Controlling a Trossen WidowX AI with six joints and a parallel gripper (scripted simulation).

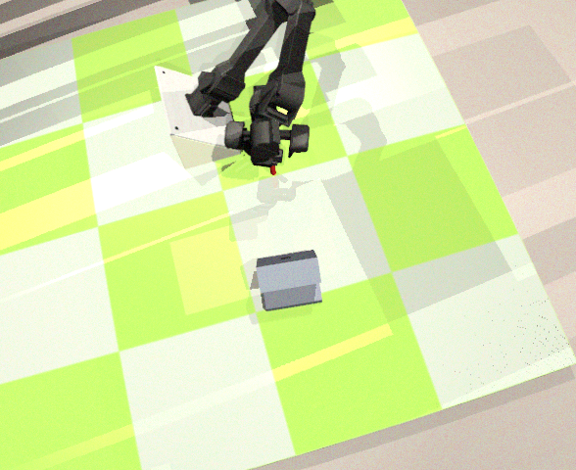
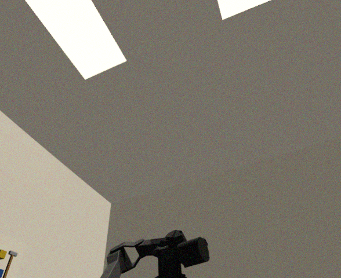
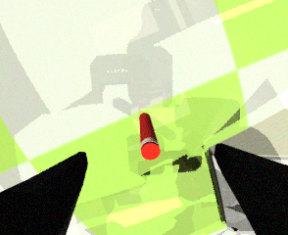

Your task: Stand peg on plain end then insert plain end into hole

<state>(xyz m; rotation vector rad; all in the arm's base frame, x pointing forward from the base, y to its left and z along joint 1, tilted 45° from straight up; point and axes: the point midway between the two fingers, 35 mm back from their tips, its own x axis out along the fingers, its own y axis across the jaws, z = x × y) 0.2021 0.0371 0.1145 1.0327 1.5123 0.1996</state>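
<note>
My gripper tip is 3 cm above the red peg. The rest, counted from my gripper tip: grey sloped panel (28 cm ahead, 7 cm to the right, 1 cm below).
</note>
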